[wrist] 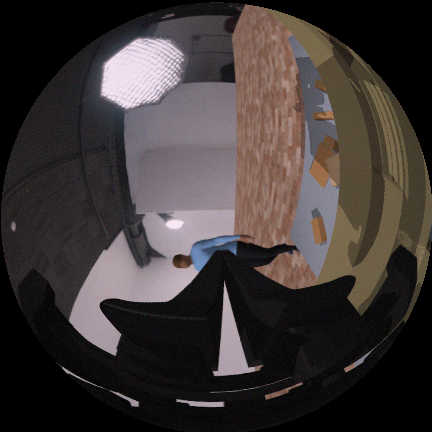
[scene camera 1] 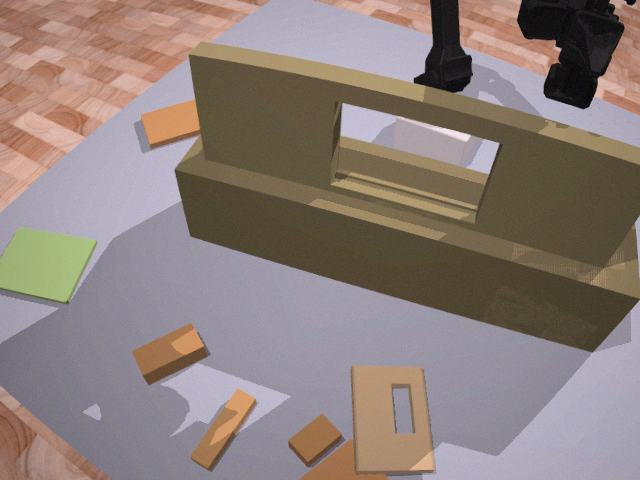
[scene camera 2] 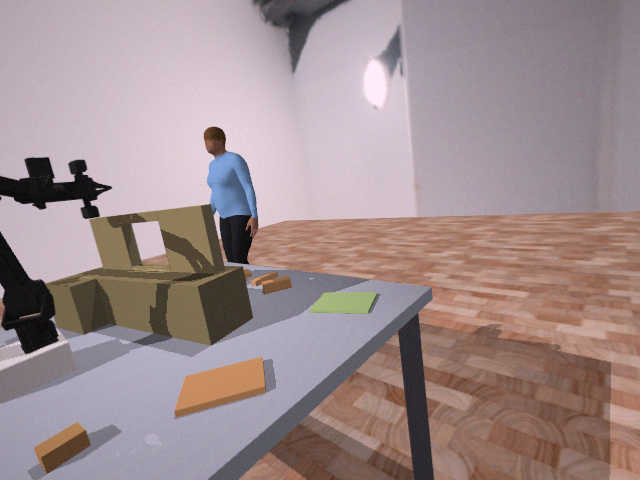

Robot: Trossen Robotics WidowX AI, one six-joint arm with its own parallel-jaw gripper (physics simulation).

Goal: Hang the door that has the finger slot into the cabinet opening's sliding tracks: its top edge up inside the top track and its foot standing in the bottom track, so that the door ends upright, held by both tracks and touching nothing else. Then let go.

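Frame: origin at the arm's base, x back, y right, z up, level; centimetres.
Seen in the pictures: gripper, fingertip midpoint: (wrist: 221, 255) (scene camera 1: 594, 74) (scene camera 2: 111, 187); arm's base, link origin: (scene camera 2: 40, 343).
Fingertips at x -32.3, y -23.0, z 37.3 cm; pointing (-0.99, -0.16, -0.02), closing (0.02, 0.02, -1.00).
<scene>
Offsets run from my fingertips to a thing's top centre. "spot": to the spot under its first point.
The door with the finger slot {dx -25.4, dy +6.6, dz -41.9 cm} (scene camera 1: 374, 418) (wrist: 334, 167) is a light tan panel with a rectangular hole. It lies flat on the table in front of the cabinet; part of it rests against or over an orange piece. In the wrist view it is partly hidden by the cabinet. The olive cabinet (scene camera 1: 268, 113) (scene camera 2: 230, 299) (wrist: 357, 200) stands upright with a rectangular opening. Bottom track strips {spot: dx +0.0, dy +18.2, dz -27.9 cm} (scene camera 1: 403, 192) show through the opening; the top track is hidden. My gripper (scene camera 2: 109, 187) (wrist: 221, 255) is shut and empty, raised above the cabinet top and pointing roughly level.
A green plate {dx -30.6, dy +71.3, dz -44.3 cm} (scene camera 1: 46, 264) (scene camera 2: 345, 302) lies beside the cabinet. Orange blocks {dx -32.5, dy +39.2, dz -41.6 cm} (scene camera 1: 169, 354) {dx -37.9, dy +26.1, dz -43.1 cm} (scene camera 1: 224, 429) {dx -33.3, dy +14.3, dz -42.1 cm} (scene camera 1: 315, 439) lie near the door. An orange slab {dx +12.8, dy +72.1, dz -43.8 cm} (scene camera 1: 173, 124) (scene camera 2: 222, 386) and a small block {dx +37.1, dy +62.3, dz -42.1 cm} (scene camera 2: 63, 446) lie on the arm's side. A person (scene camera 2: 230, 186) stands beyond the table.
</scene>
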